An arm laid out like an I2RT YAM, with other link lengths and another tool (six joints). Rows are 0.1 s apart.
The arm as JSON. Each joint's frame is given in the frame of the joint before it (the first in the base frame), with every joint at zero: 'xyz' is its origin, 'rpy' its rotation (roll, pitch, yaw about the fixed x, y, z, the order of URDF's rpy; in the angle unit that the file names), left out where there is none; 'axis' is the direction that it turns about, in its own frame. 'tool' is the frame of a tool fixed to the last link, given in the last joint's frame.
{
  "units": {
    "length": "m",
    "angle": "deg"
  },
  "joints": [
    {
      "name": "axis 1",
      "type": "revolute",
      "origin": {
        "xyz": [
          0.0,
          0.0,
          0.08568
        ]
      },
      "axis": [
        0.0,
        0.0,
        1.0
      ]
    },
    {
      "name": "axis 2",
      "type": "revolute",
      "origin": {
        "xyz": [
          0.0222,
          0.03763,
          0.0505
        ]
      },
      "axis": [
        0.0,
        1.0,
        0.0
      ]
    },
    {
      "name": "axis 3",
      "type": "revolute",
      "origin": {
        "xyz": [
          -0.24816,
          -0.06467,
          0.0
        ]
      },
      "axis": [
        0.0,
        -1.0,
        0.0
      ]
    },
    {
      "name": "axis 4",
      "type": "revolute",
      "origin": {
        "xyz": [
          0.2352,
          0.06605,
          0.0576
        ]
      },
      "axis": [
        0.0,
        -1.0,
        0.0
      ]
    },
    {
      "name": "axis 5",
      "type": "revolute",
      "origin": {
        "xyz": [
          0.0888,
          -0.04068,
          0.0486
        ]
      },
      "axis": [
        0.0,
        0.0,
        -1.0
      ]
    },
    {
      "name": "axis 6",
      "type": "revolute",
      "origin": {
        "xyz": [
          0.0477,
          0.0,
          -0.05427
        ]
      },
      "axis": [
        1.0,
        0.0,
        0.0
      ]
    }
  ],
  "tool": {
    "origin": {
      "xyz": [
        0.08,
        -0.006,
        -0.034
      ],
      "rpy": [
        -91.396,
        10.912,
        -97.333
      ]
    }
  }
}
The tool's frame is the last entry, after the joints.
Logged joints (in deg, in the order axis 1, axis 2, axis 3, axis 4, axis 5, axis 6), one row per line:
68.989 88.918 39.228 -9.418 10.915 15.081
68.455 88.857 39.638 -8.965 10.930 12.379
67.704 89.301 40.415 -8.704 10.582 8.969
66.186 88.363 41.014 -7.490 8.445 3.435
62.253 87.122 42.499 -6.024 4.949 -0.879
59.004 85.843 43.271 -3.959 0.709 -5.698
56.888 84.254 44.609 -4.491 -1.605 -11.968
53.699 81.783 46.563 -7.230 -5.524 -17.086
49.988 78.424 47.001 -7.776 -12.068 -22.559
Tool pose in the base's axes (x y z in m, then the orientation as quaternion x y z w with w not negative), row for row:
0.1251 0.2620 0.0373 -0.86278 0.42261 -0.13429 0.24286
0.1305 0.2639 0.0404 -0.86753 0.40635 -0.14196 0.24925
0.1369 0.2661 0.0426 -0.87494 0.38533 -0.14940 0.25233
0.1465 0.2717 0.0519 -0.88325 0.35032 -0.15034 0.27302
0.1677 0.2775 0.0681 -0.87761 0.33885 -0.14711 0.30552
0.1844 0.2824 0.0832 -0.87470 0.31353 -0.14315 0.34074
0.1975 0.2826 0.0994 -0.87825 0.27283 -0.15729 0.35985
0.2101 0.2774 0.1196 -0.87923 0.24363 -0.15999 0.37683
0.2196 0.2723 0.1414 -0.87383 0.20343 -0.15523 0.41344
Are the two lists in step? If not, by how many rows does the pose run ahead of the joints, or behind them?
They are in step.
